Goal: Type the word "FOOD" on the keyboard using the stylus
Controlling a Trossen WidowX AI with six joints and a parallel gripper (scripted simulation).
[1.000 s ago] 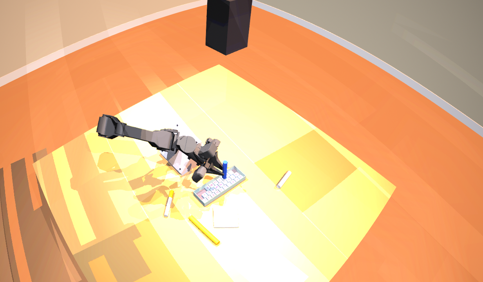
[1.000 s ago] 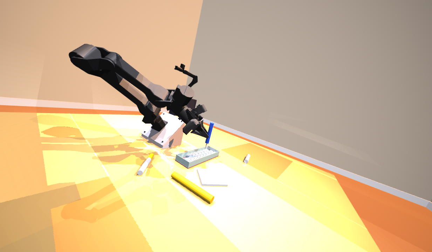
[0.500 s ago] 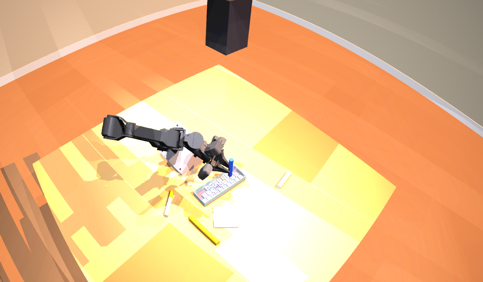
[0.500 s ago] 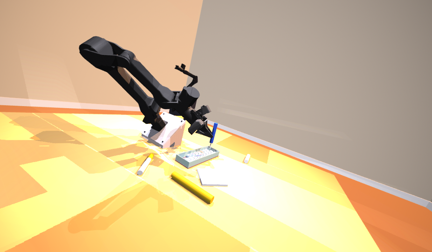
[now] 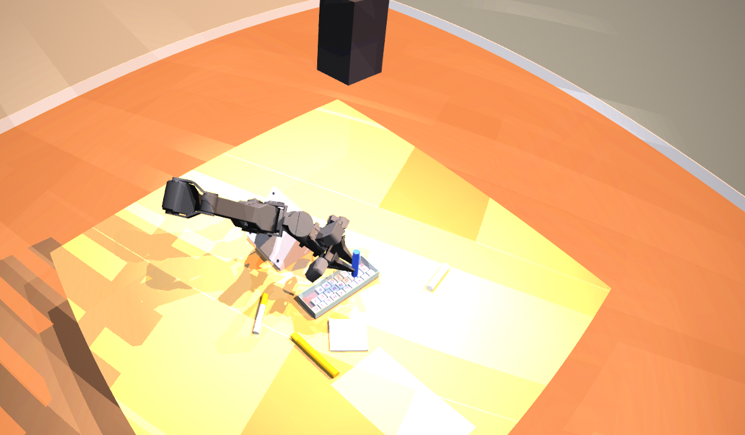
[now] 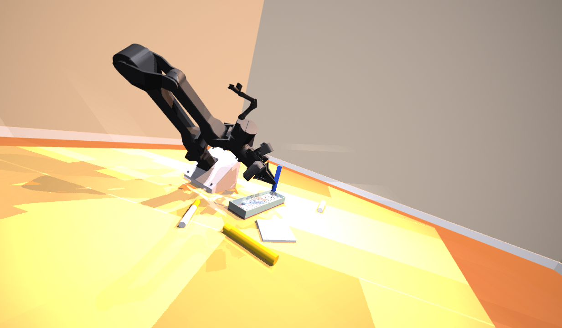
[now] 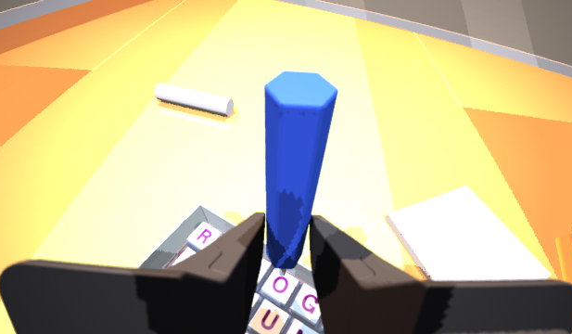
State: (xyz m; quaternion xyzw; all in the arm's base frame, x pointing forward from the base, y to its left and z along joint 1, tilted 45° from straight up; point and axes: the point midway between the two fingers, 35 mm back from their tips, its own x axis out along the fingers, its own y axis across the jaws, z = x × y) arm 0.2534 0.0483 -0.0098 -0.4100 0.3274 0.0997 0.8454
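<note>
Right now my gripper tip is 9 cm short of the white pad, 11 cm to the left of it and 9 cm above it. Round my gripper tip: white cylinder: 14 cm ahead, 19 cm to the left, 8 cm below; then blue stylus: 2 cm below; then yellow cylinder: 8 cm ahead, 22 cm to the right, 8 cm below.
</note>
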